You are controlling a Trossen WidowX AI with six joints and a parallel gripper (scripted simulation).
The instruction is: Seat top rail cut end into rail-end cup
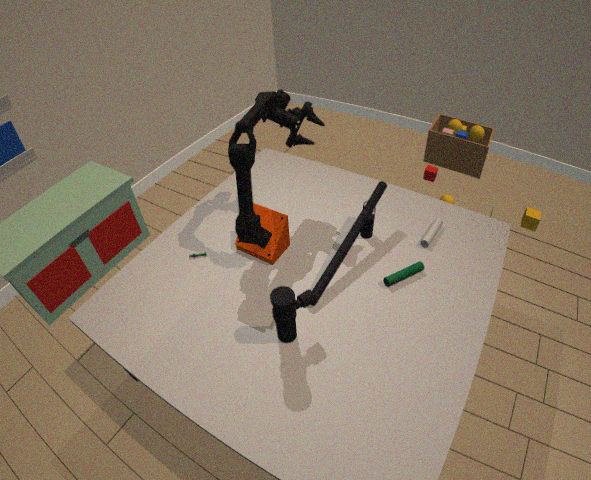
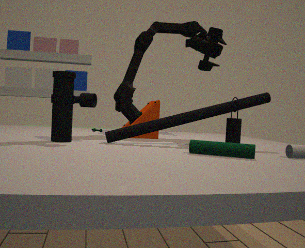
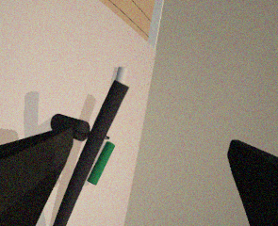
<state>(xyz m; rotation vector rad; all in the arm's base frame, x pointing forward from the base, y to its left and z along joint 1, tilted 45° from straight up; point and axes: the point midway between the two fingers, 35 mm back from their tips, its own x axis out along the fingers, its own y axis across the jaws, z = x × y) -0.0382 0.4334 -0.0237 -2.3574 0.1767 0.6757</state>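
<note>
Right now my gripper tip is 30 cm short of the rail-end cup, 51 cm to the left of it and 23 cm above it. The rest, counted from my gripper tip: white cylinder 47 cm ahead, 12 cm to the left, 33 cm below; small post 25 cm ahead, 3 cm to the right, 25 cm below; green cylinder 47 cm ahead, 15 cm to the right, 33 cm below.
</note>
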